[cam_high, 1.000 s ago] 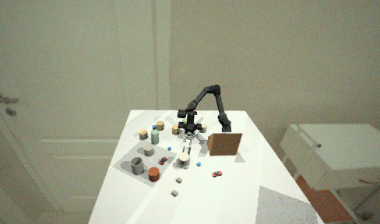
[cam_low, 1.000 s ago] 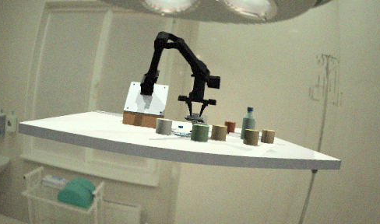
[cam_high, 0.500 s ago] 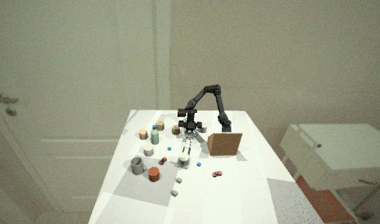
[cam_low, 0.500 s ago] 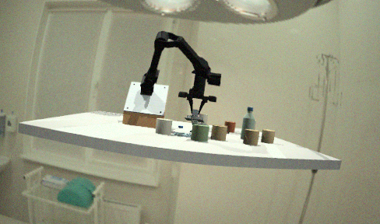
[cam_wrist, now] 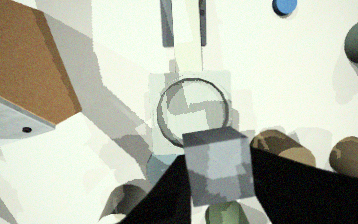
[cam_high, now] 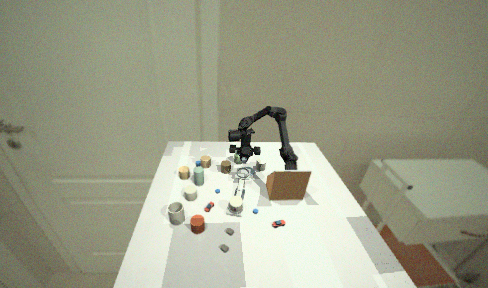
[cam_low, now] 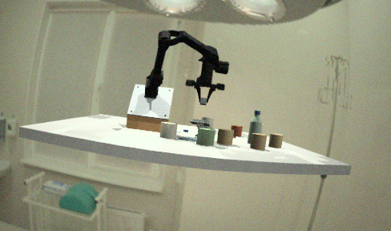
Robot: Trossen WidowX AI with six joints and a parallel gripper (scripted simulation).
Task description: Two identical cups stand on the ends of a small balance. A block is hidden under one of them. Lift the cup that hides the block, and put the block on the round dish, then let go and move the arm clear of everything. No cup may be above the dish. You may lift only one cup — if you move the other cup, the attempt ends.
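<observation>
My gripper tip is 50 mm past the light blue round dish, 110 mm to the left of it and 170 mm above it. From my gripper tip the other things lie so: orange cylinder 270 mm ahead, 370 mm to the left, 130 mm below; then bottle 280 mm ahead, 10 mm to the left, 60 mm below.
</observation>
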